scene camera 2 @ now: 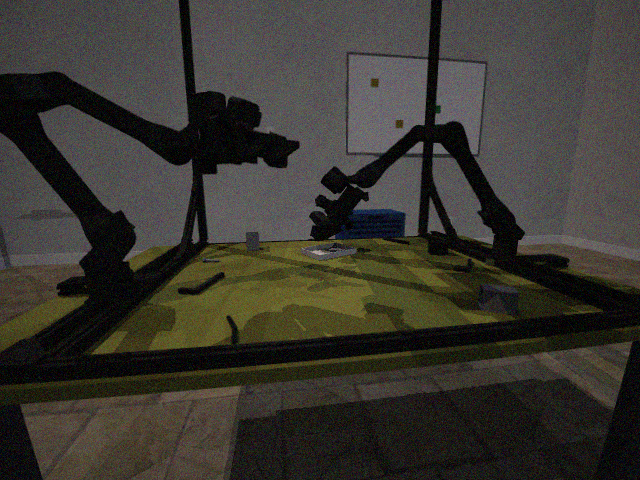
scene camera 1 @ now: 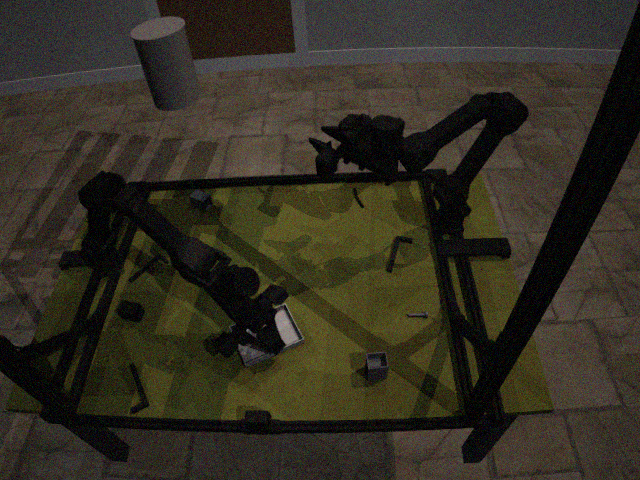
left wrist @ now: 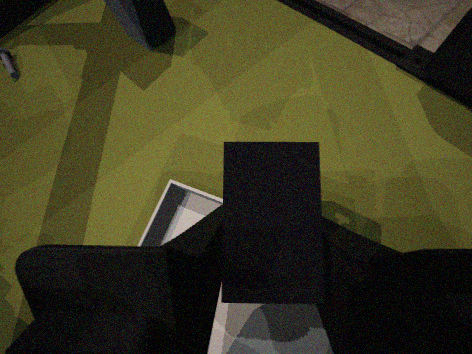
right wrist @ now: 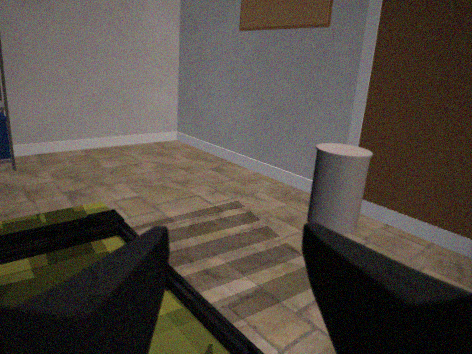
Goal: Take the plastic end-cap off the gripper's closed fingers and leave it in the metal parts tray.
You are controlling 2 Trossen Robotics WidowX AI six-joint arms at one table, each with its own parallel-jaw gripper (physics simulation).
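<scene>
My left gripper is shut on the black end-cap, a dark rectangular block between its fingers in the left wrist view. In scene camera 1 the cap cannot be told from the dark fingers. The gripper hangs above the metal parts tray, a shallow pale tray that it partly covers. Small dark or grey shapes show in the tray, too dim to name. My right gripper is open and empty, raised near the table's far edge in scene camera 1.
A grey open-topped box and a bolt lie right of the tray in scene camera 1. Black L-shaped pieces, a dark block and a grey block lie around. A dark frame borders the table.
</scene>
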